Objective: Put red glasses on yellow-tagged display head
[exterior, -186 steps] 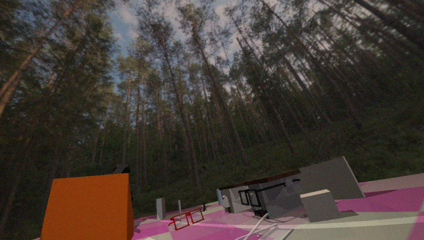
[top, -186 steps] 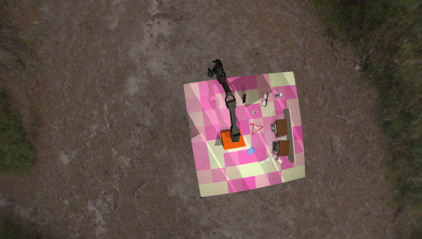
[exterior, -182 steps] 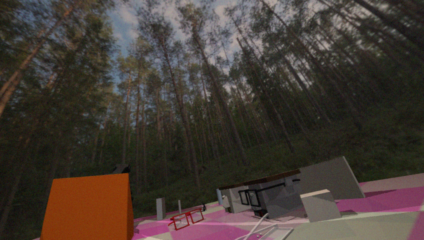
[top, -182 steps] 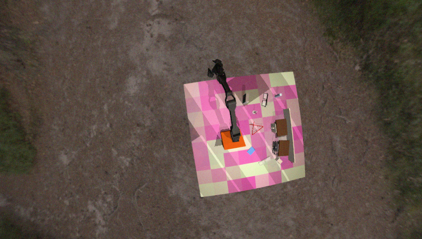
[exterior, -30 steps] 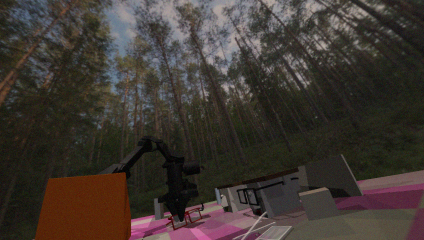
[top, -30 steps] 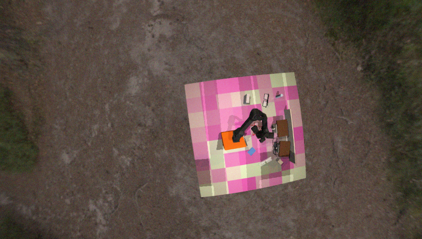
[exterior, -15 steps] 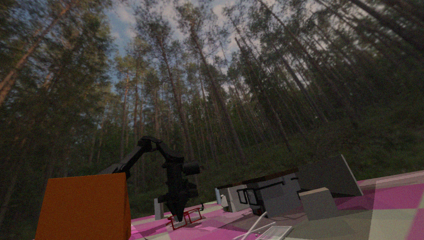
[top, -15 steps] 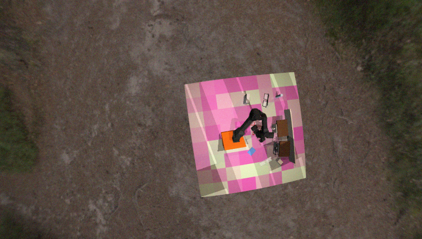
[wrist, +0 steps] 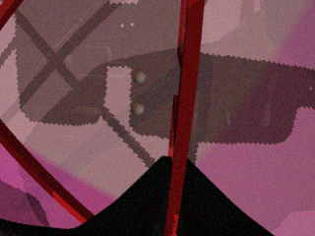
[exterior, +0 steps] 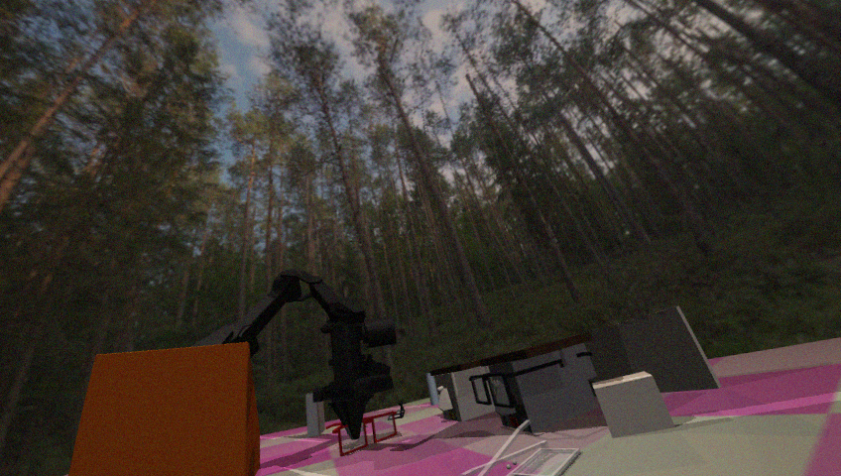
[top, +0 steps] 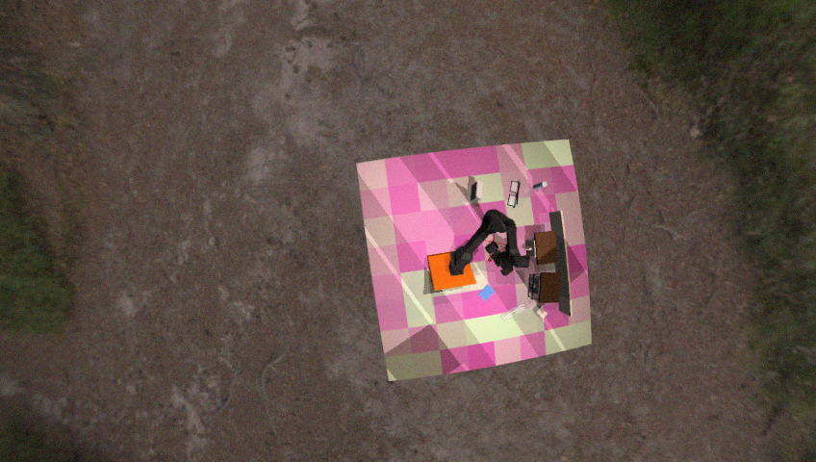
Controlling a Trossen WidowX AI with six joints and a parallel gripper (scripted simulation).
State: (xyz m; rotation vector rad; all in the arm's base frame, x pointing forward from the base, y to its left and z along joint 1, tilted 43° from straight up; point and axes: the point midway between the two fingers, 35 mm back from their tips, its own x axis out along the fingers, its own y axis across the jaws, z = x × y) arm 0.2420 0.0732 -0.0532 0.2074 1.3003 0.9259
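The round post is 22 cm to the left of my gripper tip, 3 cm ahead of it and 1 cm above it. Also, from my gripper tip: white block 36 cm to the right, 25 cm ahead, 1 cm above; blue block 20 cm to the right, 6 cm behind, 2 cm below; grey block 37 cm to the left, 6 cm behind, 4 cm above.
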